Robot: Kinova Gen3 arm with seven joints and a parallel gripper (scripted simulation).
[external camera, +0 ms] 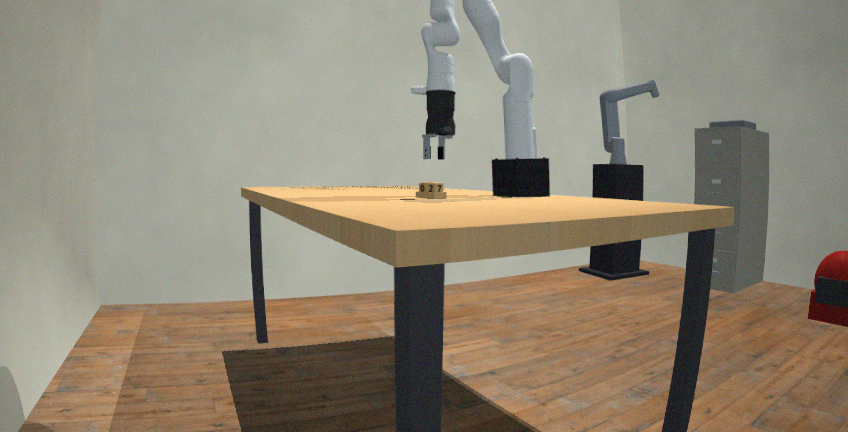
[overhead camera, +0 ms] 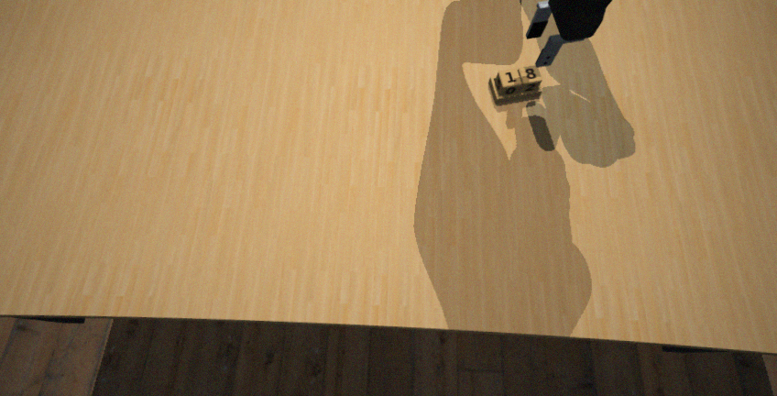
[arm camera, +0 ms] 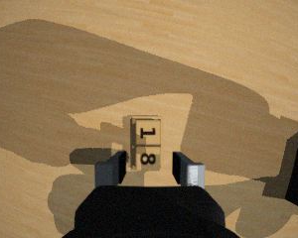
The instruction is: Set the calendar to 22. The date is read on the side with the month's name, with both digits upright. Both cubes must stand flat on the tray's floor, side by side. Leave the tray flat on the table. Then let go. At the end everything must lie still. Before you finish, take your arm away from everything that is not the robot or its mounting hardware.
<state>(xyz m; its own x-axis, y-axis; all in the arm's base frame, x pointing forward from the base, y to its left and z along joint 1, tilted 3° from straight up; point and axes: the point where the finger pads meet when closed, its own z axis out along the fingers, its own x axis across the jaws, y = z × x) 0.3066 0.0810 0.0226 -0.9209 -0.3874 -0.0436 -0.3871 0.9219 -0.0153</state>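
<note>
My hand is 100 mm above the wooden number cube and 10 mm to the right of it. Also, from my hand: wooden calendar tray (110 mm below, 10 mm to the right).
</note>
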